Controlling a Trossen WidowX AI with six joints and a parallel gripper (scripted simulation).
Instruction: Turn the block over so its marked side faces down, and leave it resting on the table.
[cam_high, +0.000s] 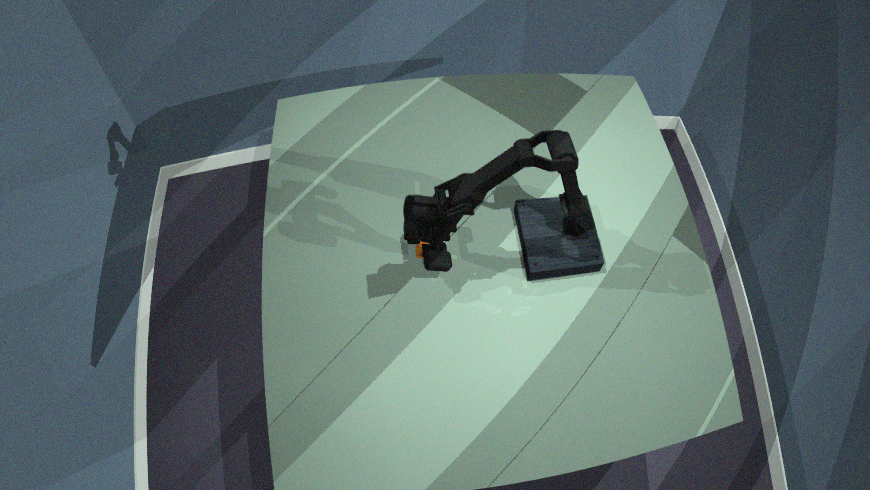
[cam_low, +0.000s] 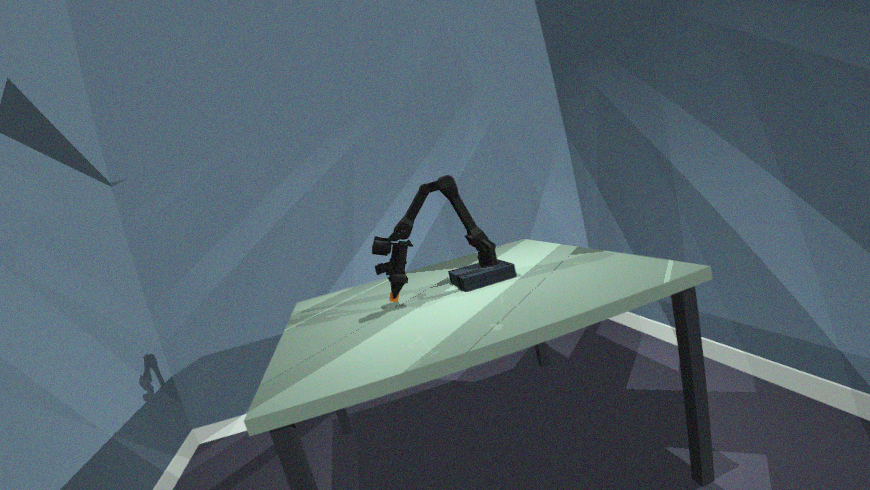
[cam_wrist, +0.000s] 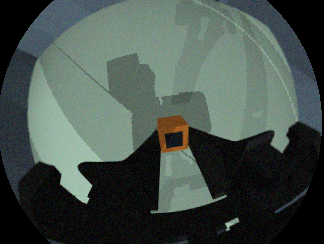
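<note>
My gripper tip is 1 cm below the orange block.
</note>
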